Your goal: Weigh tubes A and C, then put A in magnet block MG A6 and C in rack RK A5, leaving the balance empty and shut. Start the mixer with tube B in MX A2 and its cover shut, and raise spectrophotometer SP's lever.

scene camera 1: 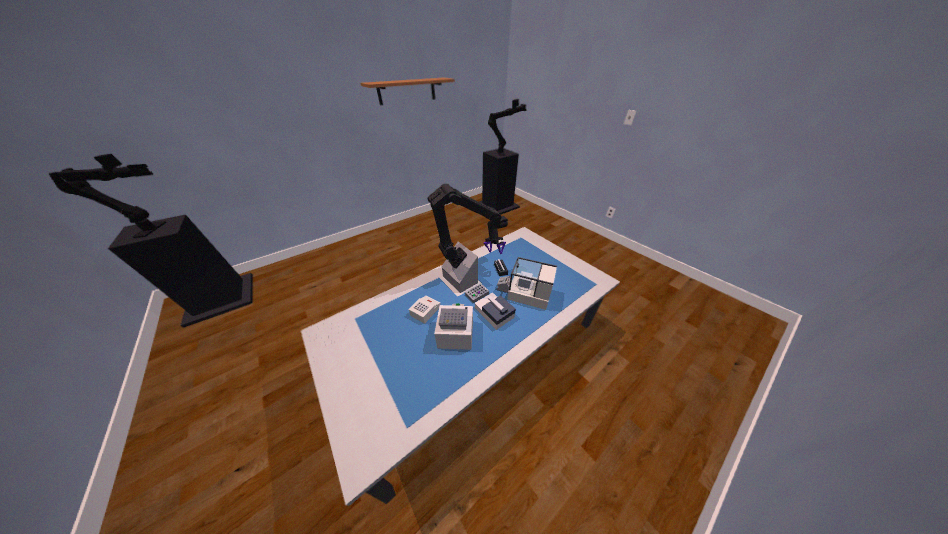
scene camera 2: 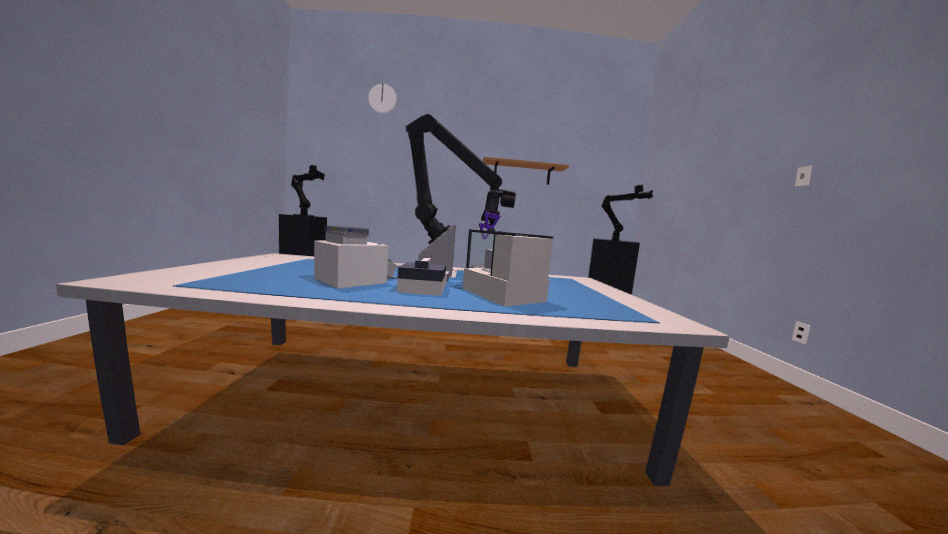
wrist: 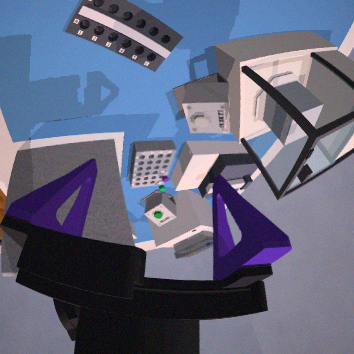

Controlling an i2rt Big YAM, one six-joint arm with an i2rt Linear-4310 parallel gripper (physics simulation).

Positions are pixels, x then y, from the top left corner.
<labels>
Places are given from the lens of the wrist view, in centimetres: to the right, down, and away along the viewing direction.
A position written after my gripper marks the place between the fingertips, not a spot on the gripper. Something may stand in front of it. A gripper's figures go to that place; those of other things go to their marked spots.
my gripper (wrist: pixel 155 171): -1, 0, 14
balance (wrist: pixel 283 87): 13, -11, 18
</labels>
